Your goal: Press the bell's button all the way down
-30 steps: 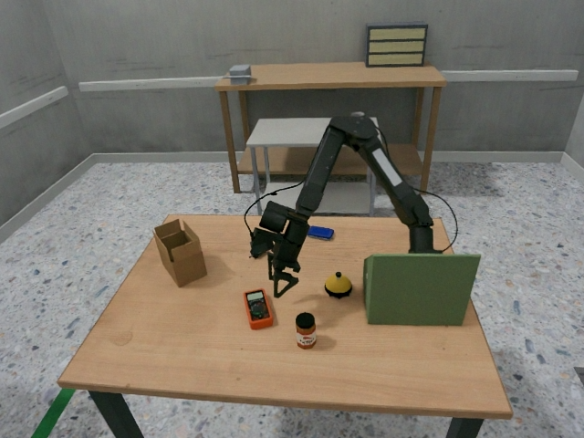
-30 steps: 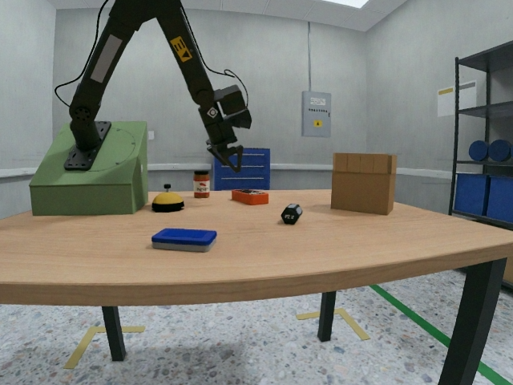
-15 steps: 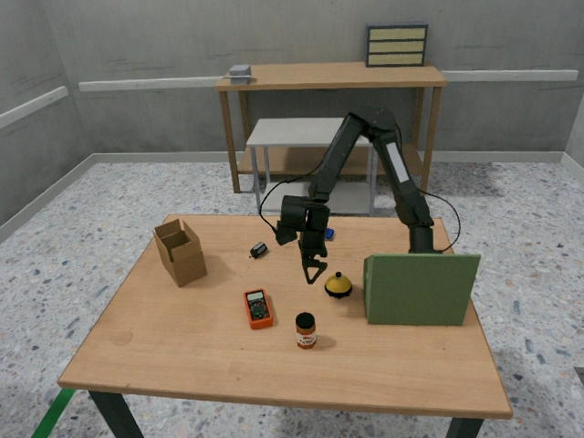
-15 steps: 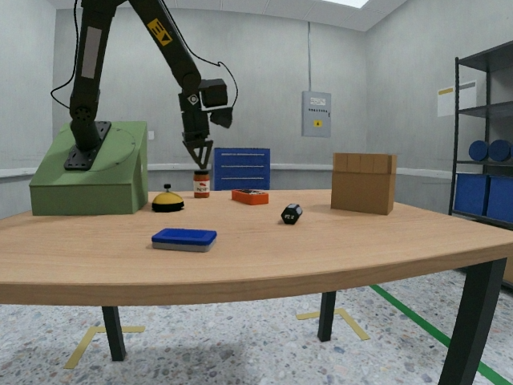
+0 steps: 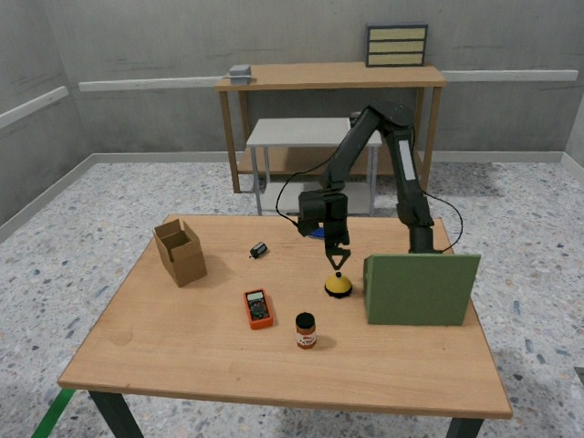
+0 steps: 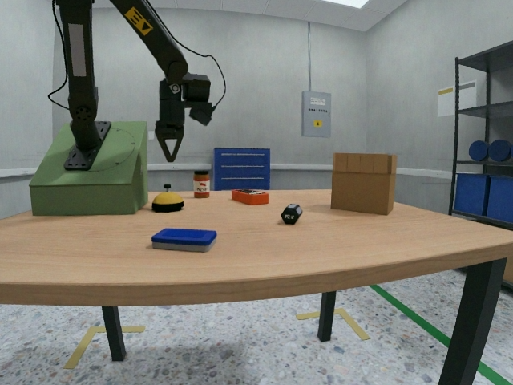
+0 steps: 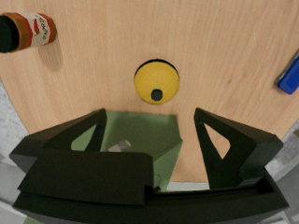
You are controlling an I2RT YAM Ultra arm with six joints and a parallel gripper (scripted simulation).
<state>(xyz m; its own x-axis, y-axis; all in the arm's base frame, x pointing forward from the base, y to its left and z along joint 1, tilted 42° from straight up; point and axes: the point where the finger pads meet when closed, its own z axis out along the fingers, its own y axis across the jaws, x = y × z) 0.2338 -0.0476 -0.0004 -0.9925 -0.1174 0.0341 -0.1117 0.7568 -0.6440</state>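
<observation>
Right now my hand is 8 cm above the button, 1 cm to the left of it and 1 cm past it. From my hand the other things lie so: blue-topped flat block (29 cm to the right, 12 cm below, 6 cm ahead); bell (9 cm below, 1 cm to the right, 1 cm behind); jar (20 cm to the left, 9 cm below, 7 cm ahead).
</observation>
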